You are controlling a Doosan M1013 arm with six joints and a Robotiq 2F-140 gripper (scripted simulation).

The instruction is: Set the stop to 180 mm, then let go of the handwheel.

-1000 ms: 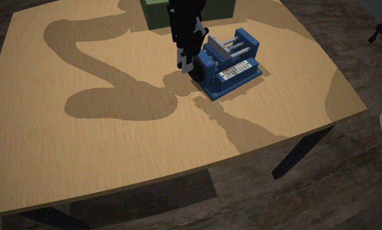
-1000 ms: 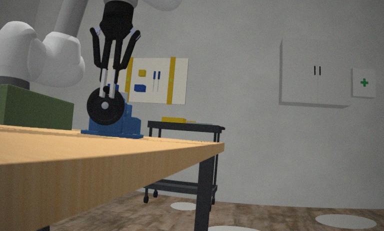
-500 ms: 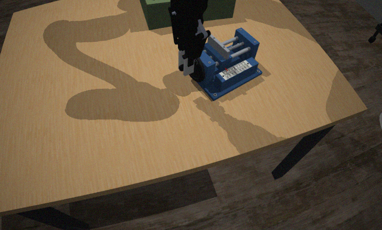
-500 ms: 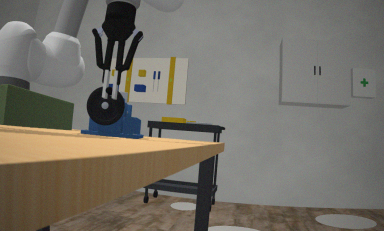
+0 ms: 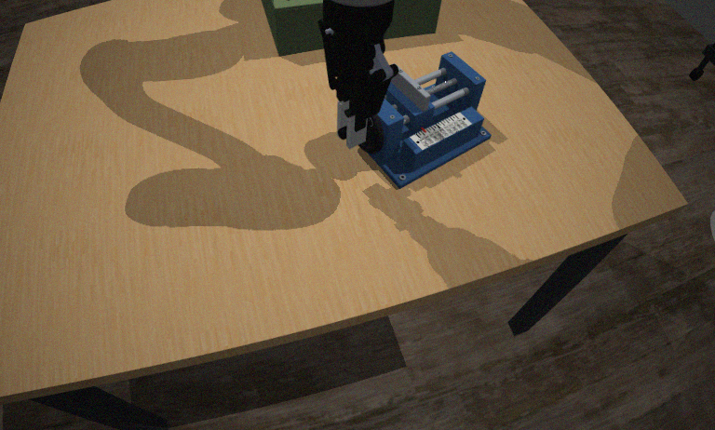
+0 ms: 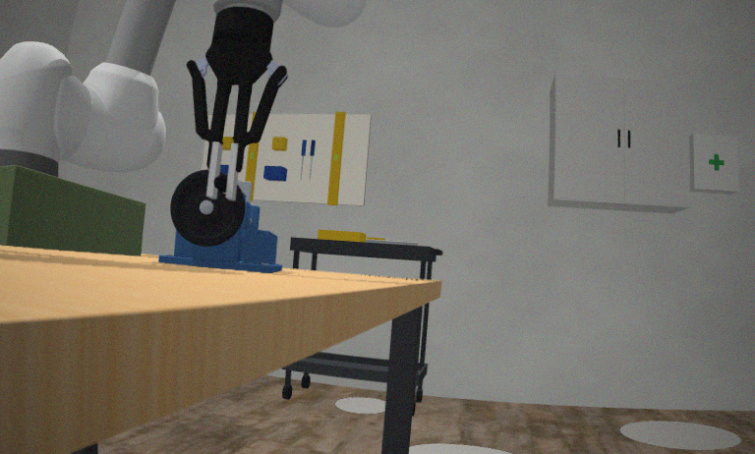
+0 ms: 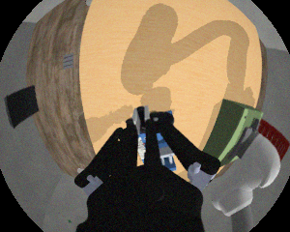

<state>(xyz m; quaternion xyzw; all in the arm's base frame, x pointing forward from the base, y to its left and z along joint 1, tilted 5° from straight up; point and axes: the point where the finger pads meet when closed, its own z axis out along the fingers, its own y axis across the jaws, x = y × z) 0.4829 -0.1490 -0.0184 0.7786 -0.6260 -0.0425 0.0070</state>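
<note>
Right now my hand is 4 cm past the stop plate, 11 cm to the right of it and 3 cm above it. Round my hand: handwheel 1 cm behind, 2 cm to the left, 2 cm below.
</note>
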